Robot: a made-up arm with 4 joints.
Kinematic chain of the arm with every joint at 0, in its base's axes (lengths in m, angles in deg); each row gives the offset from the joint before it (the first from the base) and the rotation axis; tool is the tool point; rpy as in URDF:
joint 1: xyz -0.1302 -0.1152 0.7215 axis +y
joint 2: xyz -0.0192 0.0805 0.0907 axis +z
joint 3: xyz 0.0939 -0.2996 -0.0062 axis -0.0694 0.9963 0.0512
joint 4: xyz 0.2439 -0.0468 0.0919 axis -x
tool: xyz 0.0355 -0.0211 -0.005 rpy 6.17 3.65 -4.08
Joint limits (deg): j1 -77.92..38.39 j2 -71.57..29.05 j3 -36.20..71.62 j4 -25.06..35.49
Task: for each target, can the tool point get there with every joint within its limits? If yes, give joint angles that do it. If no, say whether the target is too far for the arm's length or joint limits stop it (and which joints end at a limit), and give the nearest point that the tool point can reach.
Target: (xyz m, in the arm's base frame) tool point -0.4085 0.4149 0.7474
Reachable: no: joint limits stop it (at a limit: joint 1, joint 2, joint 4) | nearest point -0.3150 -0.2142 1.1992 | short by 0.780 m
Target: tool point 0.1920 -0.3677 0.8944
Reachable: yes | joints -34.51 3.71 42.71 -6.02
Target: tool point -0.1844 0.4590 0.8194
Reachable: no: joint limits stop it (at a limit: joint 1, joint 2, joint 4) | nearest point -0.0631 -0.1609 1.2054 | short by 0.740 m
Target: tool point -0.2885 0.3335 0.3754
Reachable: no: joint limits stop it (at a limit: joint 1, joint 2, joint 3, joint 4) | nearest point 0.0747 -0.2172 0.3633 | short by 0.660 m
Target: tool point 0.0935 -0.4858 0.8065
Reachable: yes | joints -20.41 -16.59 34.22 -0.17
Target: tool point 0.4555 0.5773 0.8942
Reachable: no: too far | nearest point 0.3525 -0.1586 0.8638 | short by 0.744 m
